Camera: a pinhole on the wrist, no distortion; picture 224 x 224 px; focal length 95.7 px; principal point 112.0 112.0 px. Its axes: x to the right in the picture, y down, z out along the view. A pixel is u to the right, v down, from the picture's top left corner.
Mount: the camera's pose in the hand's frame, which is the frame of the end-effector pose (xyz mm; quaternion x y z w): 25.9 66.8 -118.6 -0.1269 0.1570 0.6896 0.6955
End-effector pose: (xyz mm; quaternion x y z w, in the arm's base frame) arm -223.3 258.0 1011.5 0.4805 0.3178 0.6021 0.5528
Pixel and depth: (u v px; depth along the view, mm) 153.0 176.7 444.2
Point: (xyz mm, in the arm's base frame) -183.0 -101.9 1414.8
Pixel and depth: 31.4 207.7 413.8
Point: 166.1 -146.7 990.3
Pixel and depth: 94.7 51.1 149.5
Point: -226.0 359.4 1139.6
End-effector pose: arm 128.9 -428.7 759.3 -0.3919 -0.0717 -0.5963 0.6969
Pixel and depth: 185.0 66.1 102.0
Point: 287.4 -529.6 683.2
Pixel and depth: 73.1 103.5 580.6
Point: 411.7 -190.4 1127.0
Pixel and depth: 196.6 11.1 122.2
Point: 341.7 -590.6 715.5
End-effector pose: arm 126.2 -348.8 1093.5 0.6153 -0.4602 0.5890 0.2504
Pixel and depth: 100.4 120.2 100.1
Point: 31.1 -379.3 1095.8
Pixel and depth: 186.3 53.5 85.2
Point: -55.2 -385.0 1146.3
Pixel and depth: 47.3 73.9 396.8
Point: 296.0 -684.8 1229.4
